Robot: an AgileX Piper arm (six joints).
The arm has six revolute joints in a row. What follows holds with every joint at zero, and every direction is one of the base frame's. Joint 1 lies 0.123 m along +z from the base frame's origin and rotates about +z. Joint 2 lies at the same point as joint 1 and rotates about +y. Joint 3 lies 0.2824 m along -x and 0.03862 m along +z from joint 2 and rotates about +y. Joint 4 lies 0.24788 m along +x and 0.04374 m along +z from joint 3 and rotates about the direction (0.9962, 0, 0.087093). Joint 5 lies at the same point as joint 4 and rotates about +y. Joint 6 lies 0.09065 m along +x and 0.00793 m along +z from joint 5 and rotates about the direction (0.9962, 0, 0.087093). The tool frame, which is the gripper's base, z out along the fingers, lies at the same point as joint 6; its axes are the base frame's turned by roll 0, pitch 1.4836 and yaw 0 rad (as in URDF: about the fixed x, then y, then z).
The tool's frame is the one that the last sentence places.
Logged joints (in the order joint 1, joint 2, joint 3, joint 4, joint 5, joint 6), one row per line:
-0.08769 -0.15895 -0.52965 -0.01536 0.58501 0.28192
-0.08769 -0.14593 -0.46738 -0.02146 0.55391 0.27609
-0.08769 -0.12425 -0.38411 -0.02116 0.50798 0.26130
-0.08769 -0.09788 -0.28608 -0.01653 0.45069 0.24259
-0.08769 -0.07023 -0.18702 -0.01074 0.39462 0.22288
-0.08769 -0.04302 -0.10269 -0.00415 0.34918 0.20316
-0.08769 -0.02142 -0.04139 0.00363 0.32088 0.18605
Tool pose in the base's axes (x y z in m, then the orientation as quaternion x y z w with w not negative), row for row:
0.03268 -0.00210 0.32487 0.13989 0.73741 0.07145 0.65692
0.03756 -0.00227 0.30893 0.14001 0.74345 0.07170 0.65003
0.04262 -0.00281 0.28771 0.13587 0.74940 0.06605 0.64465
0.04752 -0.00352 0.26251 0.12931 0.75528 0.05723 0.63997
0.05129 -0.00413 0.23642 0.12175 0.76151 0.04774 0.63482
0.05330 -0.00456 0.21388 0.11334 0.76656 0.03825 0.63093
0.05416 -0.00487 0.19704 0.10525 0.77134 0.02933 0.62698
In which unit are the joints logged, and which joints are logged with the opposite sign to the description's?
The joints are logged in radians. Opposite sign: joint 2, joint 4.
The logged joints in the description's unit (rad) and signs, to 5 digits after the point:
-0.08769 0.15895 -0.52965 0.01536 0.58501 0.28192
-0.08769 0.14593 -0.46738 0.02146 0.55391 0.27609
-0.08769 0.12425 -0.38411 0.02116 0.50798 0.26130
-0.08769 0.09788 -0.28608 0.01653 0.45069 0.24259
-0.08769 0.07023 -0.18702 0.01074 0.39462 0.22288
-0.08769 0.04302 -0.10269 0.00415 0.34918 0.20316
-0.08769 0.02142 -0.04139 -0.00363 0.32088 0.18605

